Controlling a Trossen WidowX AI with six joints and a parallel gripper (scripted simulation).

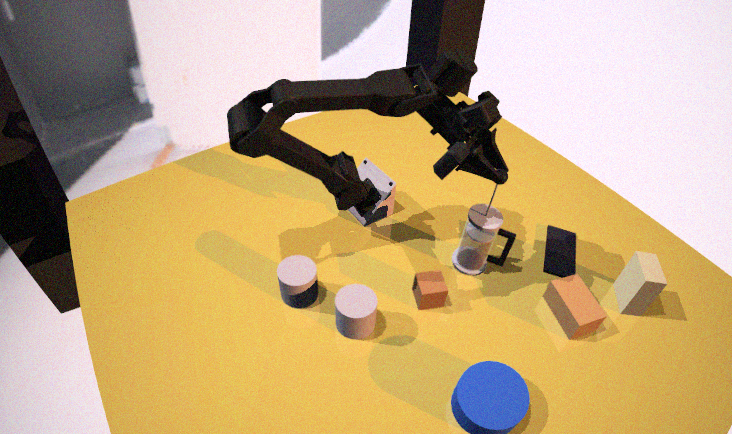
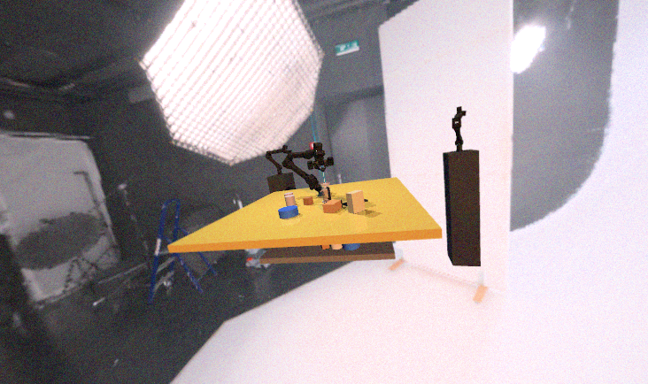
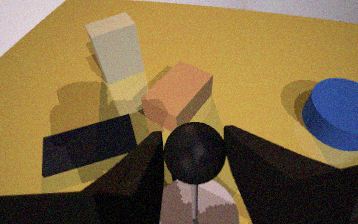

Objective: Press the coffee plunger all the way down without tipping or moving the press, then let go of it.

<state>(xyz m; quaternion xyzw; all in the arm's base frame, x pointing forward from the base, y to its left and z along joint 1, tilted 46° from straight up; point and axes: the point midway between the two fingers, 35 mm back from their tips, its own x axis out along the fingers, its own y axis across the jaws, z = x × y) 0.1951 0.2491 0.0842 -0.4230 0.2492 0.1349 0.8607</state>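
The glass coffee press lies 12 cm below my gripper tip. Also, from my gripper tip: orange box: 21 cm below, 20 cm ahead, 10 cm to the left; beige box: 25 cm to the left, 25 cm ahead, 18 cm below; flat black block: 23 cm below, 20 cm to the left, 7 cm ahead.
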